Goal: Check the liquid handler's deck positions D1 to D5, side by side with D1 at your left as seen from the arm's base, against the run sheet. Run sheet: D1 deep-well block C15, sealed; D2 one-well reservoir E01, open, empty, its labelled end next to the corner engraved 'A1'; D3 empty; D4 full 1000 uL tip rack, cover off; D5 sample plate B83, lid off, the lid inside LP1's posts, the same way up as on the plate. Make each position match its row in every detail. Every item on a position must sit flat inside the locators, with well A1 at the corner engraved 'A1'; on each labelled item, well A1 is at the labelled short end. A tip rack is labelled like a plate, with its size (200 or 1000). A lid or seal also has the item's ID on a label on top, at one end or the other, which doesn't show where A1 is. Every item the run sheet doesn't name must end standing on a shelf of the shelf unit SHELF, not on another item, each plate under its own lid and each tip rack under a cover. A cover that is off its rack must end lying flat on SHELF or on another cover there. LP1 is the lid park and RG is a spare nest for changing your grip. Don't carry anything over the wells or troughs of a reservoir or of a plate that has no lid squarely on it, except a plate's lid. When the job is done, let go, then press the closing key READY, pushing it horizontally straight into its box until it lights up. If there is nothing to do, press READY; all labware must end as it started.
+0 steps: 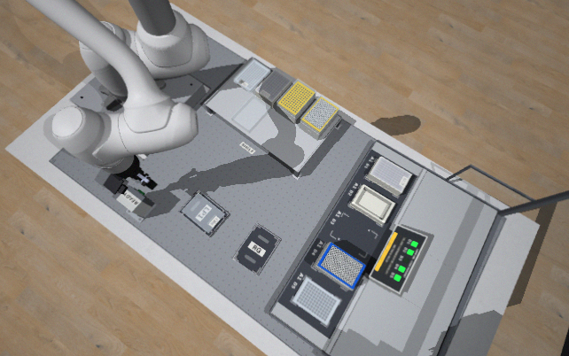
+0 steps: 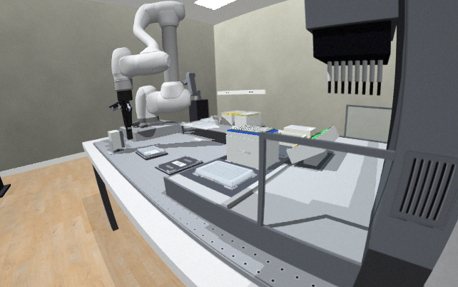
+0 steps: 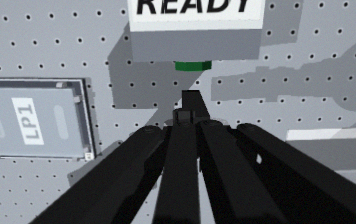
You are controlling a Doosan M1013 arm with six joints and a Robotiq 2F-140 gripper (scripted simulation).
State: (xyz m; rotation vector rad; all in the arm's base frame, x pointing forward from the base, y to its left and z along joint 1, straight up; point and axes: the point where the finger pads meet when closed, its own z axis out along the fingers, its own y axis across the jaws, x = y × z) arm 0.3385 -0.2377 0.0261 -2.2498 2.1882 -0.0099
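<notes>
Right now the ready box is 60 mm to the right of my hand and 10 mm below it. From my hand the other things lie so: blue-rimmed tip rack 660 mm ahead, 160 mm to the left, 30 mm above; then cream reservoir 650 mm ahead, 410 mm to the left, 20 mm below; then shelf 150 mm ahead, 490 mm to the left, 20 mm below.
</notes>
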